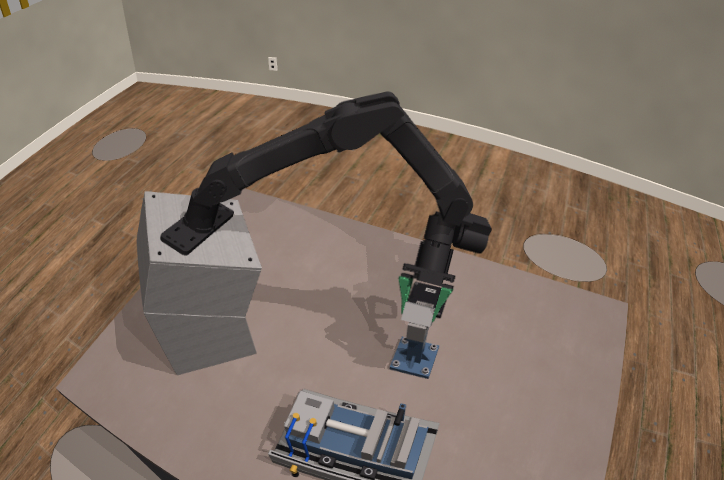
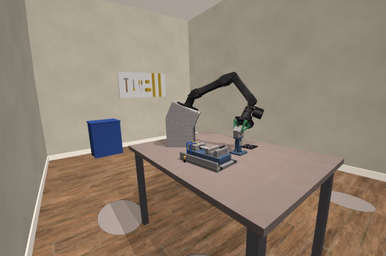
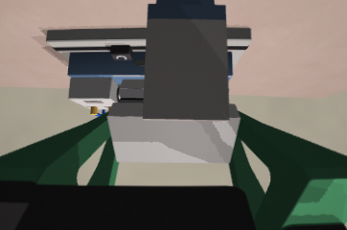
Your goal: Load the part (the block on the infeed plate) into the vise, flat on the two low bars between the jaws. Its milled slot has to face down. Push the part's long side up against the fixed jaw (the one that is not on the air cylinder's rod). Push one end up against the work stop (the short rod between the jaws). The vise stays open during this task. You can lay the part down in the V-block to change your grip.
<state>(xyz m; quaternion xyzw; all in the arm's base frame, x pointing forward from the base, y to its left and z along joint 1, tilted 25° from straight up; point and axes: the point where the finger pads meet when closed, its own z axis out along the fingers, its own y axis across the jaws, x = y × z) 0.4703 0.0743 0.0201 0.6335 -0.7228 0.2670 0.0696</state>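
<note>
My hand is 1 cm to the right of the part and 1 cm above it. From my hand the other things lie so: black infeed plate: 2 cm behind, 18 cm to the left, 16 cm below; then work stop rod: 4 cm ahead, 20 cm to the right, 7 cm below; then piston rod: 5 cm behind, 26 cm to the right, 8 cm below.
</note>
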